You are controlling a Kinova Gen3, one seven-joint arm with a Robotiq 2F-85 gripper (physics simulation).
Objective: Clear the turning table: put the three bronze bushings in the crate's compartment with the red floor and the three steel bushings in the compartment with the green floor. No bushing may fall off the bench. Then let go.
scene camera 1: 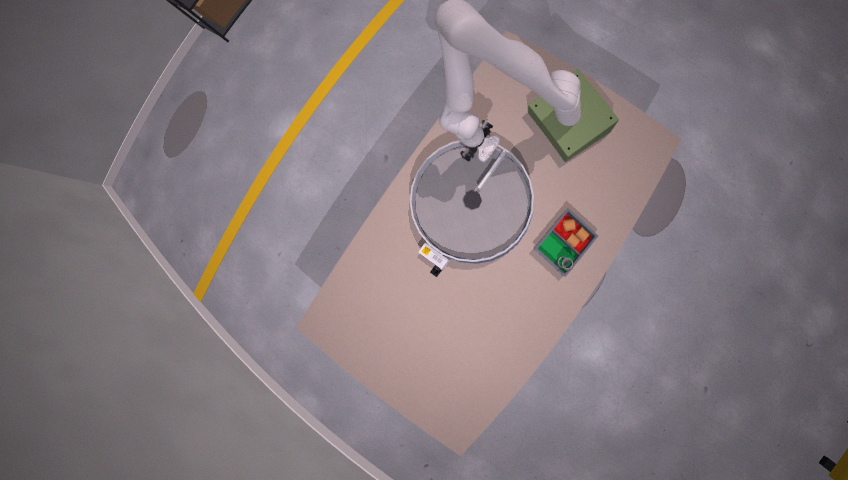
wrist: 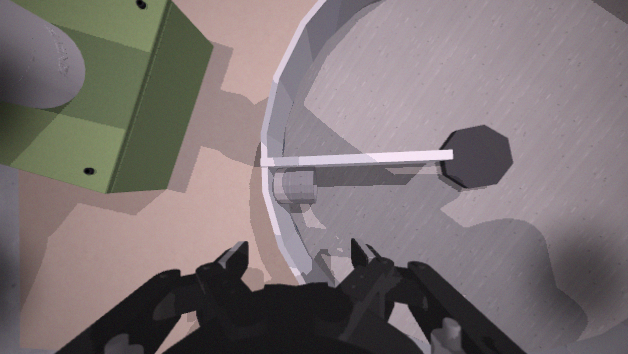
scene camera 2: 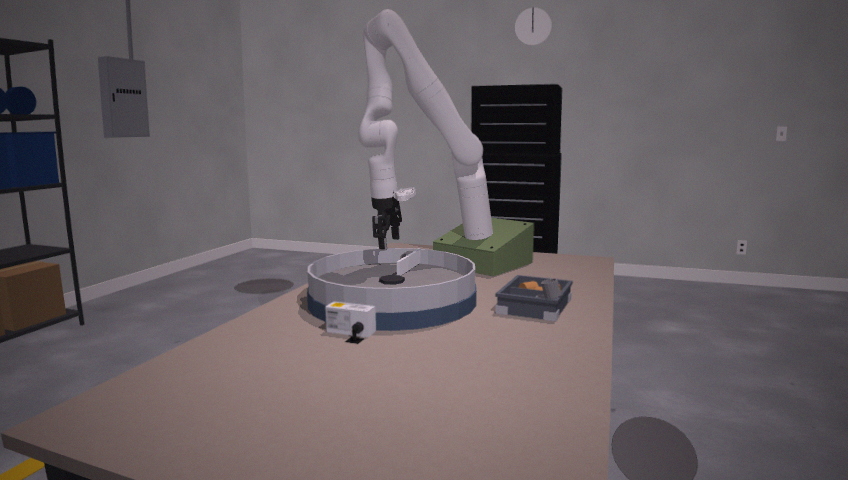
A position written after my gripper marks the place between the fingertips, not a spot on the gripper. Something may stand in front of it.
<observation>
I see my gripper (scene camera 2: 390,244).
My gripper also shows in the wrist view (wrist: 300,250).
</observation>
